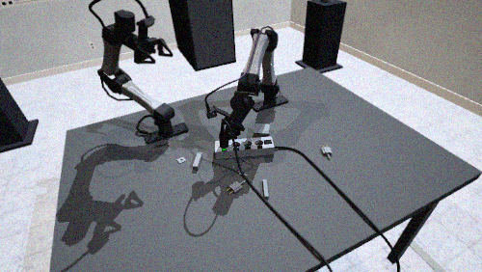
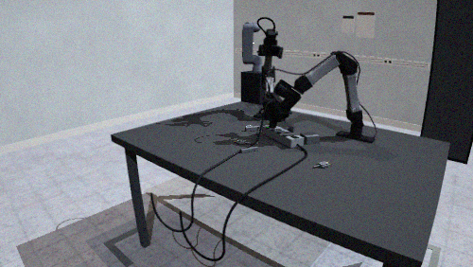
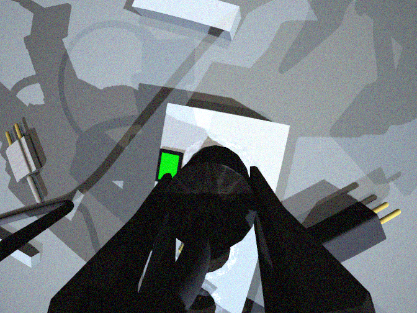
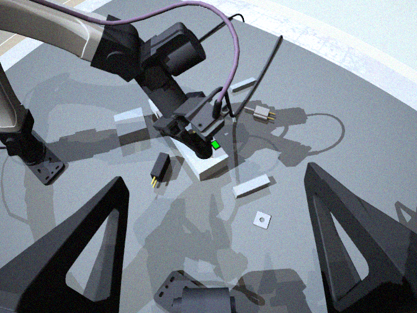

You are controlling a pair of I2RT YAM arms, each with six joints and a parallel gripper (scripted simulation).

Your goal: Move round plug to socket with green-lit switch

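Right now my left hand is 10 mm above the black round plug. From my left hand the other things lie so: thin bar: 260 mm ahead, 60 mm to the left, 70 mm below; then pale box: 40 mm behind, 200 mm to the left, 60 mm below; then holed plate: 40 mm behind, 180 mm to the right, 80 mm below.
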